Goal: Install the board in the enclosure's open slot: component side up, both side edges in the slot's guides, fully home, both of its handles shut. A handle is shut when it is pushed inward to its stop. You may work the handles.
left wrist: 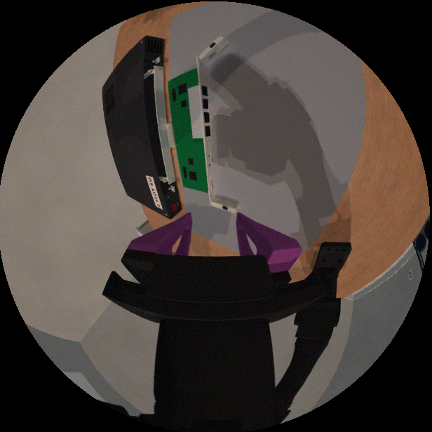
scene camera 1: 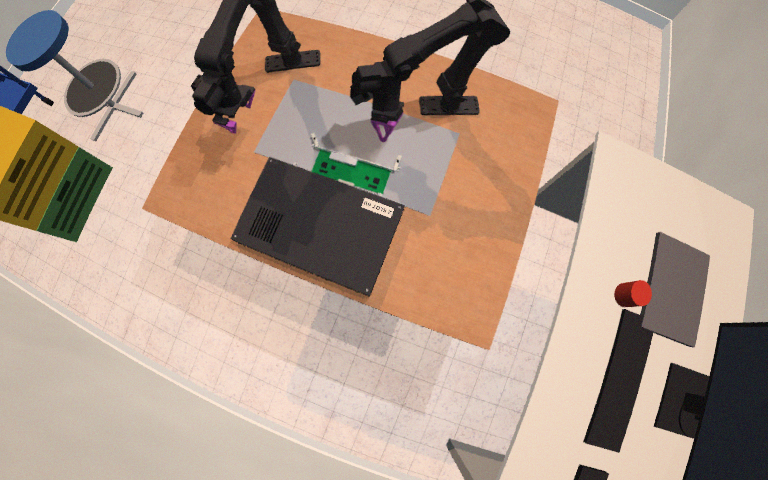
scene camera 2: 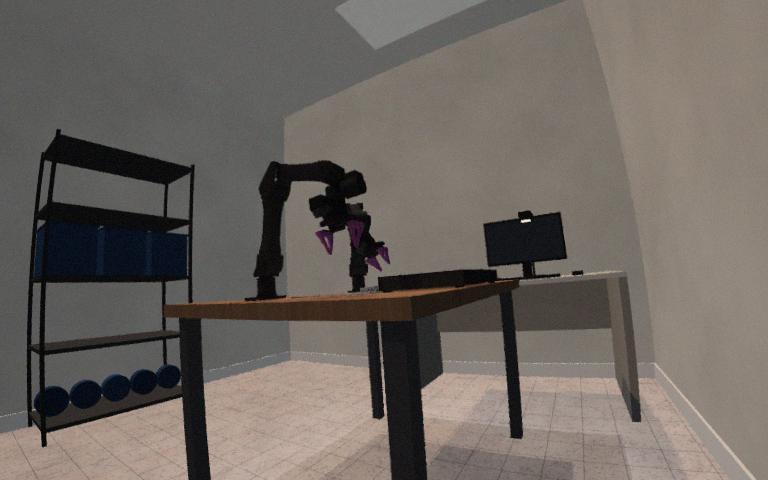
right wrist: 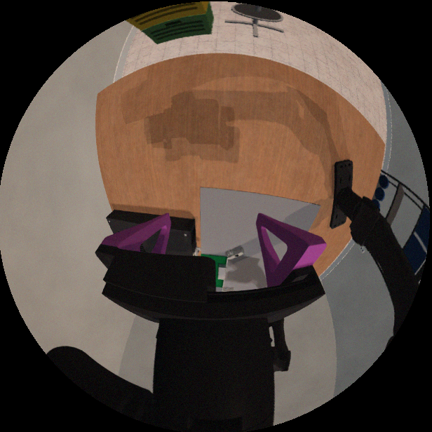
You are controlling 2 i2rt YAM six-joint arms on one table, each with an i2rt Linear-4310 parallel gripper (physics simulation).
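Places are measured from the left arm's base along level axes (x ahead, y left, z up), in centimetres.
Pixels of known places: left gripper, fingertip midpoint: (scene camera 1: 385, 137) (scene camera 2: 385, 267); right gripper, fingertip midpoint: (scene camera 1: 241, 120) (scene camera 2: 343, 251); left arm's base, link origin: (scene camera 1: 449, 106) (scene camera 2: 359, 291); right arm's base, link origin: (scene camera 1: 292, 61) (scene camera 2: 266, 299).
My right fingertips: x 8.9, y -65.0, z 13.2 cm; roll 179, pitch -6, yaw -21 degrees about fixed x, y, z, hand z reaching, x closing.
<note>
Ahead of a thing's pixels: the offset from my right fingertips to its top centre. "pt": to the spot under its first point. Level surfaces: height alone.
The black enclosure {dx +29.8, dy +21.7, dz -8.2 cm} (scene camera 1: 316, 232) lies on the wooden table, its slot facing the arms. The green board {pt dx +14.2, dy +31.9, dz -12.7 cm} (scene camera 1: 351, 172) shows black chips on top and sits partly inside the slot, with a strip sticking out onto the grey mat {dz -13.1 cm} (scene camera 1: 374, 139). Its pale front rail has a handle at each end (scene camera 1: 314, 139) (scene camera 1: 397, 162); both point away from the enclosure. My left gripper (scene camera 1: 383, 131) hovers just behind the rail, partly open and empty; its wrist view shows the board (left wrist: 189, 128) and the near handle (left wrist: 225, 203). My right gripper (scene camera 1: 239, 110) is wide open and empty, off to the left above bare wood.
A white label {dx +27.3, dy +39.2, dz -8.3 cm} (scene camera 1: 377, 208) sits on the enclosure lid. Both arm bases (scene camera 1: 293, 59) (scene camera 1: 449, 105) stand at the table's far edge. A beige desk (scene camera 1: 633, 310) with a red cylinder (scene camera 1: 633, 293) stands to the right; a stool (scene camera 1: 92, 88) and a green crate (scene camera 1: 81, 190) to the left.
</note>
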